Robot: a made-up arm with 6 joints.
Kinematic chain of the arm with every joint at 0, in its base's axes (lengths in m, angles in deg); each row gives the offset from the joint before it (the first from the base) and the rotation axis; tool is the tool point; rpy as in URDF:
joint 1: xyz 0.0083 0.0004 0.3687 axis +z
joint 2: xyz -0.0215 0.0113 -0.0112 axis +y
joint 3: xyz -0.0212 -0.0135 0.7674 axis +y
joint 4: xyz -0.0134 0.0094 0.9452 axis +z
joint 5: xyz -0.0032 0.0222 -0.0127 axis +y
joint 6: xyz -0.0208 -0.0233 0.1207 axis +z
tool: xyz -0.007 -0.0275 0.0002 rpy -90 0 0
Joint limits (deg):
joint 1: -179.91..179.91
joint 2: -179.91..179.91
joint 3: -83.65..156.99
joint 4: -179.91..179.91
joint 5: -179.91..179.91
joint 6: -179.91..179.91
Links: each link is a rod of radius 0.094 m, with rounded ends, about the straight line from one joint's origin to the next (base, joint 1, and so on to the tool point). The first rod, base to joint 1, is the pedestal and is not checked.
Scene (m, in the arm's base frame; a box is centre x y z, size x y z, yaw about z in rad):
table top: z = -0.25
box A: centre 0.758 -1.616 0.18 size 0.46 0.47 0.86 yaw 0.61
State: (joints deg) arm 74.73 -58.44 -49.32 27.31 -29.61 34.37
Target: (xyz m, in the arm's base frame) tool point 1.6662 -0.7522 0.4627
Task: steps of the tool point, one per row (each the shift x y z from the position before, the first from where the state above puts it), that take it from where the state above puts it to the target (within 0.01 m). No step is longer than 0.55 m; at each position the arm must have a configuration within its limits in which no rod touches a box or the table.
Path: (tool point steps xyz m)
1: 0.3370 -0.0560 0.2299
2: 0.3364 0.0495 0.2318
3: 0.3002 0.1490 0.2284
4: 0.4189 0.1061 -0.1817
5: 0.3726 0.2447 -0.1987
6: 0.2783 0.3588 -0.2113

